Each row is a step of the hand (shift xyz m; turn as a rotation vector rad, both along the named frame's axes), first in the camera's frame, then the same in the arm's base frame.
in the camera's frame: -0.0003 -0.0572 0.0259 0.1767 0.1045 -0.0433
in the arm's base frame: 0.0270 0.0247 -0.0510 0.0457 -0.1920 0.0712
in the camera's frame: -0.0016 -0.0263 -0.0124 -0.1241 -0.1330 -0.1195
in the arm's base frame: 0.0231 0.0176 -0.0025 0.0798 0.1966 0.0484
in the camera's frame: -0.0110 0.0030 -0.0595 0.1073 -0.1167 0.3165
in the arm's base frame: 0.0200 0.0198 0.0537 -0.0103 -0.0930 -0.3414
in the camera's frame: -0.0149 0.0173 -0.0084 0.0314 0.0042 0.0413
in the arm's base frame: -0.0161 0.0051 0.0175 -0.0052 -0.0367 -0.0366
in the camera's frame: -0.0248 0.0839 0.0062 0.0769 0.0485 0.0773
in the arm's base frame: -0.0743 -0.0244 0.0396 -0.0277 -0.1048 -0.0499
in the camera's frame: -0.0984 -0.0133 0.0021 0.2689 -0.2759 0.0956
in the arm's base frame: -0.0460 0.0880 0.0018 0.2926 -0.0986 -0.2494
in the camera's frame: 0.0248 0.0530 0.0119 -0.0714 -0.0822 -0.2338
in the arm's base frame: -0.0285 -0.0506 0.0139 0.1279 0.1499 0.1664
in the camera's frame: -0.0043 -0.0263 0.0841 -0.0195 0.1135 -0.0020
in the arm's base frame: -0.0240 0.0000 -0.0849 -0.0879 -0.0426 0.0610
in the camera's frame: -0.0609 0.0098 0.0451 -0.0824 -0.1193 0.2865
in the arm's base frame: -0.0616 0.0361 -0.0273 -0.0987 0.0717 -0.2970
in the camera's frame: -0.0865 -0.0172 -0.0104 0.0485 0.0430 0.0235
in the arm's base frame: -0.0308 0.0828 0.0093 -0.0140 -0.0674 -0.0035
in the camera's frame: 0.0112 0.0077 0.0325 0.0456 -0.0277 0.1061
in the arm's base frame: -0.0145 -0.0200 -0.0251 -0.0060 -0.0451 -0.1097
